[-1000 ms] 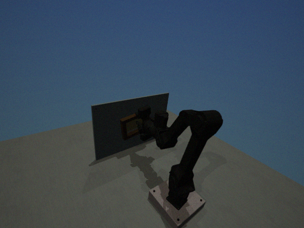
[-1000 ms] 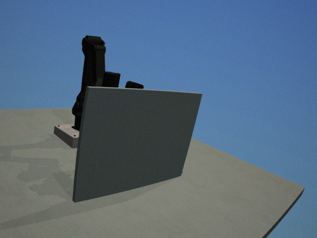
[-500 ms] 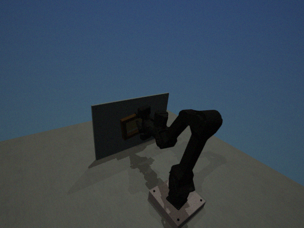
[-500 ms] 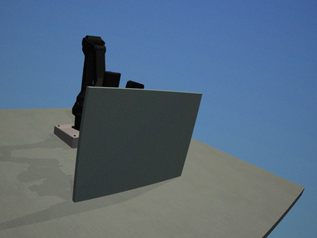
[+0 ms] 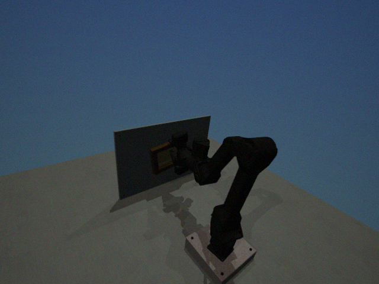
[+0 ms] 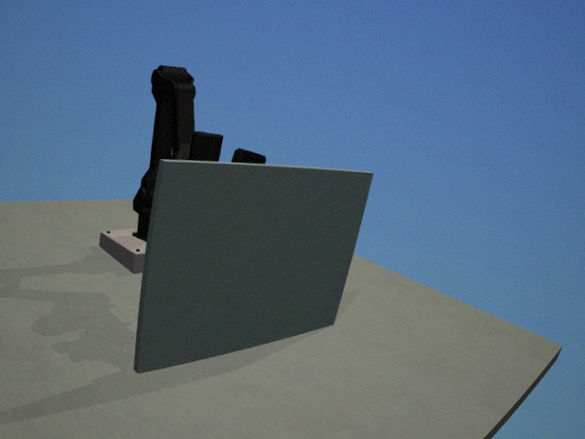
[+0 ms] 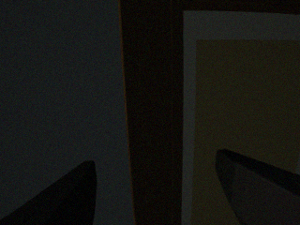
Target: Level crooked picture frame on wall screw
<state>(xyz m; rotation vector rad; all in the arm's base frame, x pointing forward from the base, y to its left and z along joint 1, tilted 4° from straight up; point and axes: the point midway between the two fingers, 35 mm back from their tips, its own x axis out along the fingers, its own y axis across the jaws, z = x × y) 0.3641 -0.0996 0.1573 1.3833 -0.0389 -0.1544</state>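
The picture frame lies 5 cm below my gripper tip, 1 cm to the right of it and 1 cm ahead of it. From my gripper tip the other things lie so: grey wall panel (6 cm below, 2 cm to the right, 2 cm ahead).
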